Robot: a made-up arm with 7 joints. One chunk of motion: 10 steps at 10 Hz.
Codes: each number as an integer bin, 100 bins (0 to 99) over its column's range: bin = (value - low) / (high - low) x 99, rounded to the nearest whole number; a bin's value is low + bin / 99 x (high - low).
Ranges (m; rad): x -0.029..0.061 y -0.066..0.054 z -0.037..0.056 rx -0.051..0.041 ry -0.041..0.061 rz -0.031..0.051
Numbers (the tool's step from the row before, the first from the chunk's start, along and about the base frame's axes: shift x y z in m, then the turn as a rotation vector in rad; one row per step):
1: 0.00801 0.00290 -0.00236 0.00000 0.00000 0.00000
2: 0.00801 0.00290 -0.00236 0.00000 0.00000 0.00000
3: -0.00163 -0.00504 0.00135 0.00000 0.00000 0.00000
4: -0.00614 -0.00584 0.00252 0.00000 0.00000 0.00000
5: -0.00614 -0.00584 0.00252 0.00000 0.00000 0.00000
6: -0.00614 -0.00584 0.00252 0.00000 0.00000 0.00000
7: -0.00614 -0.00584 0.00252 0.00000 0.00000 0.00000
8: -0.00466 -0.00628 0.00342 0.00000 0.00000 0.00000
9: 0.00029 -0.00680 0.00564 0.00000 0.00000 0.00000
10: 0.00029 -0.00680 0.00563 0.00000 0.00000 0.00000
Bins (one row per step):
1: 41 57 37 55 40 37
2: 41 57 37 55 40 37
3: 30 50 41 55 40 37
4: 25 50 42 55 40 37
5: 25 50 42 55 40 37
6: 25 50 42 55 40 37
7: 25 50 42 55 40 37
8: 27 49 43 55 40 37
9: 32 49 45 55 40 37
10: 32 49 45 55 40 37

